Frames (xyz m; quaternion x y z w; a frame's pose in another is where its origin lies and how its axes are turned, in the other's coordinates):
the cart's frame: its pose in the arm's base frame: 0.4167 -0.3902 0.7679 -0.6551 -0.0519 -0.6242 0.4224
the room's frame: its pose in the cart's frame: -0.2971 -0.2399 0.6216 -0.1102 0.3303 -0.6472 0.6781
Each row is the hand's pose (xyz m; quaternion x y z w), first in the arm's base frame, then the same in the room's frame.
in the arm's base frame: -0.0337 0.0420 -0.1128 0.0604 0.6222 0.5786 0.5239
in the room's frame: 0.1734 -0.1173 -1.1059 0.3054 0.0657 -0.5225 0.7933
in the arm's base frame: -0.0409 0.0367 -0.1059 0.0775 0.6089 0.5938 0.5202
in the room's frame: 0.1795 -0.1079 -1.1067 0.2933 0.0524 -0.5089 0.8076
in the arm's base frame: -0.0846 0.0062 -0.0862 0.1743 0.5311 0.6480 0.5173
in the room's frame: 0.2090 -0.0639 -1.1273 0.2256 -0.0356 -0.4531 0.8617
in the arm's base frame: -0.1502 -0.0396 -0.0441 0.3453 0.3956 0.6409 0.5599
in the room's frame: 0.2579 0.0090 -1.1489 0.1217 -0.2286 -0.4165 0.8715
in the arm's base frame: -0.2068 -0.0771 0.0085 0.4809 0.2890 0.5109 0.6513
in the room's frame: 0.3071 0.0792 -1.1546 0.0569 -0.4271 -0.4621 0.7751
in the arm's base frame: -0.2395 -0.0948 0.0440 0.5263 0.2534 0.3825 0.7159
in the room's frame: 0.3392 0.1193 -1.1526 0.0480 -0.5234 -0.5233 0.6707
